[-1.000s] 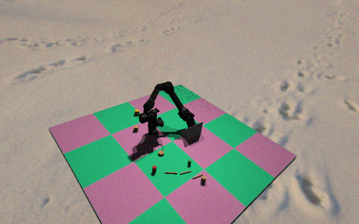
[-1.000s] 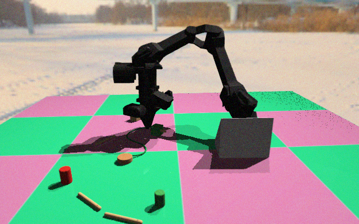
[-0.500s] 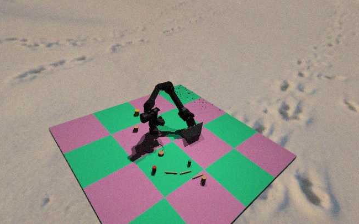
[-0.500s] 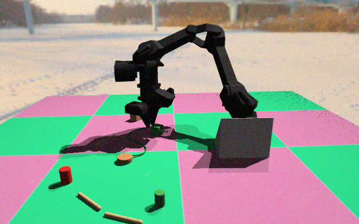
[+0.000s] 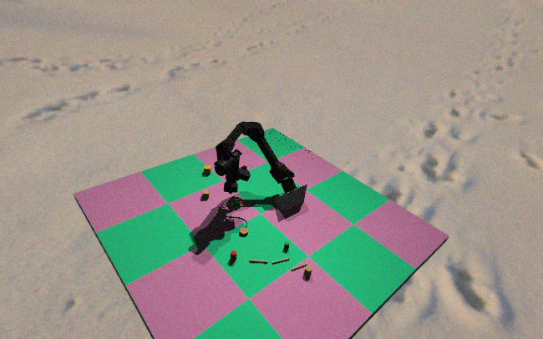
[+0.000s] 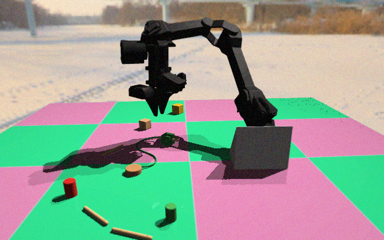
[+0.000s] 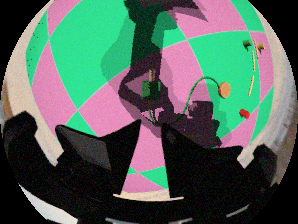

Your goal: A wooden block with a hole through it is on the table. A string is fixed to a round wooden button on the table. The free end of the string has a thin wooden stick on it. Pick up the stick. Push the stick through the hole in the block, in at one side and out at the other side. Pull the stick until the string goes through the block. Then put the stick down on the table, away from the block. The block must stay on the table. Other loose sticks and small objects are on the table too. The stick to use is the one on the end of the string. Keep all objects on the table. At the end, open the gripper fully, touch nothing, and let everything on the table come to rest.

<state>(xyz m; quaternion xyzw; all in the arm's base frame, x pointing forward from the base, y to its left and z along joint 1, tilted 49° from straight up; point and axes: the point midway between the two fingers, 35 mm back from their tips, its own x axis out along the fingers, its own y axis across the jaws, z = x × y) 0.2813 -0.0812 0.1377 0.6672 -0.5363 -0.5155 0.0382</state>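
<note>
Now: the green block 20 mm behind my gripper tip, 20 mm to the left of it and 70 mm below it. From my gripper tip the other things lie so: tan wooden block: 50 mm ahead, 130 mm to the right, 70 mm below; then thin wooden stick: 10 mm behind, 10 mm to the left, 70 mm below; then round wooden button: 70 mm ahead, 180 mm to the left, 80 mm below.
</note>
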